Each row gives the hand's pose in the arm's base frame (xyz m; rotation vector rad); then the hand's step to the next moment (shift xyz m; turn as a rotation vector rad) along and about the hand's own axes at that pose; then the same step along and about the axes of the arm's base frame.
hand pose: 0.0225 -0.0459 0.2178 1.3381 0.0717 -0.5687
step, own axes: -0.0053 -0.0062 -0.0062 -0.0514 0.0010 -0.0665
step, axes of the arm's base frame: -0.0056 0.0069 -0.0052 -0.0260 0.0799 0.0031
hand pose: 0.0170 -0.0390 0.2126 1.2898 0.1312 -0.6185
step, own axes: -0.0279 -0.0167 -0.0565 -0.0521 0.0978 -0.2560
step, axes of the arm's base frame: -0.0177 0.0598 -0.0191 0.0679 0.2689 0.0305
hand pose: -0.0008 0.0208 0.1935 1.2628 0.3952 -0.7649
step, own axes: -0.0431 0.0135 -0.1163 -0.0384 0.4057 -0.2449
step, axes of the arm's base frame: -0.0045 0.1246 0.0048 0.2928 0.2870 0.2406
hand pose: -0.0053 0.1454 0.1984 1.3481 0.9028 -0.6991
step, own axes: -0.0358 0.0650 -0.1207 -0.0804 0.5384 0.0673
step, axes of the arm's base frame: 0.0206 0.1243 0.0647 0.4290 -0.0097 0.3417
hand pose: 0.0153 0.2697 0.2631 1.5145 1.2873 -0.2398
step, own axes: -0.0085 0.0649 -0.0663 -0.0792 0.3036 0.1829
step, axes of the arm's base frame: 0.0183 0.0588 0.0699 0.2946 -0.1406 0.1592
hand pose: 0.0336 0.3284 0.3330 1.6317 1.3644 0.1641
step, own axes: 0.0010 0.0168 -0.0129 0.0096 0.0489 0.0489
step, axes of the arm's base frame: 0.0037 0.0098 0.0184 0.0679 -0.0155 0.0054
